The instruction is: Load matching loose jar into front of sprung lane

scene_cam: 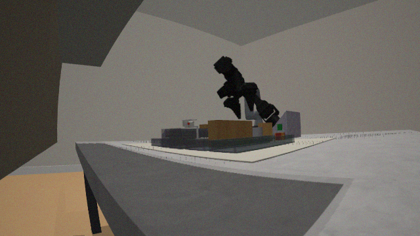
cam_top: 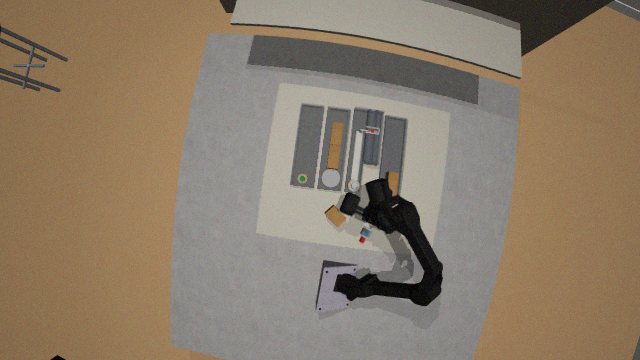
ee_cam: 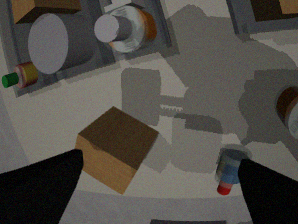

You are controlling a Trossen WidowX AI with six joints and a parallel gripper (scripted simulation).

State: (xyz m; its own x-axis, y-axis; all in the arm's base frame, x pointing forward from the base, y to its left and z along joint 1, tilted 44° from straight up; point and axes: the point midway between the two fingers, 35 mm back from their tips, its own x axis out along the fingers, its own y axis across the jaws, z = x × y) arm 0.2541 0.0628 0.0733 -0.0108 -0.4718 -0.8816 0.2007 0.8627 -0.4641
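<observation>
Right now the wide grey jar is 110 mm to the left of my gripper tip, 80 mm below it and 80 mm ahead of it. The rest, counted from my gripper tip: sprung lane (230 mm ahead, 90 mm below, 20 mm to the left); then red mark (260 mm ahead, 30 mm below, 20 mm to the left).
</observation>
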